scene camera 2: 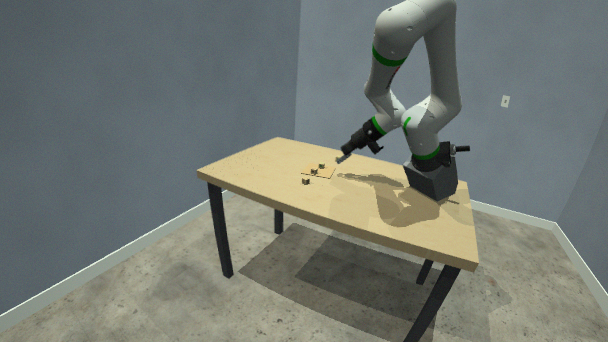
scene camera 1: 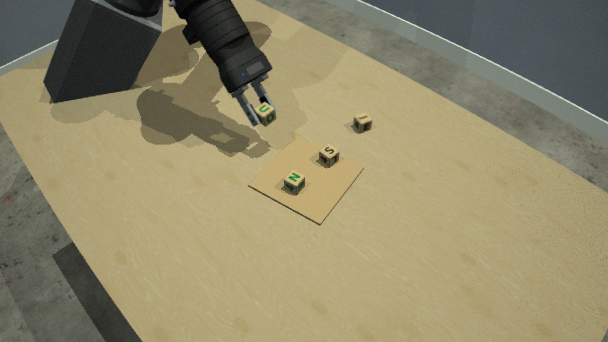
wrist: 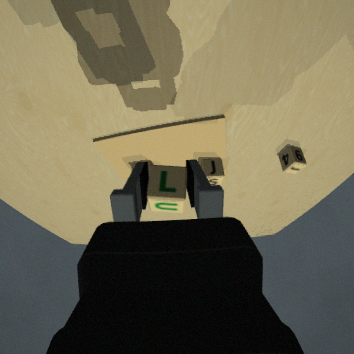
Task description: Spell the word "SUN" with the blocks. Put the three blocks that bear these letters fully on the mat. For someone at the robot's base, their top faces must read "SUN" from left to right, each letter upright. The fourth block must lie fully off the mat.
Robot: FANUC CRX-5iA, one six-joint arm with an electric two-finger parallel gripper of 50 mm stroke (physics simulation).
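My gripper [scene camera 1: 264,114] [scene camera 2: 340,160] [wrist: 166,174] is shut on the U block [scene camera 1: 265,114] [wrist: 167,189] and holds it in the air, on the base side of the mat. A green U is on its top face, sideways in the wrist view, and a green L faces the wrist camera. The mat [scene camera 1: 320,202] [scene camera 2: 327,174] [wrist: 160,142] bears the S block [scene camera 1: 329,156] [scene camera 2: 314,171] [wrist: 211,170] on the left seen from the base and the N block [scene camera 1: 294,182] [scene camera 2: 321,165] on the right, with a gap between them. In the wrist view the N block is hidden.
The fourth block [scene camera 1: 362,123] [scene camera 2: 305,181] [wrist: 292,159] lies fully off the mat, beyond the S block's side, with a thin dark mark on top. The robot's dark base [scene camera 1: 102,52] [scene camera 2: 432,178] stands at one end of the wooden table [scene camera 1: 200,250] [scene camera 2: 260,175].
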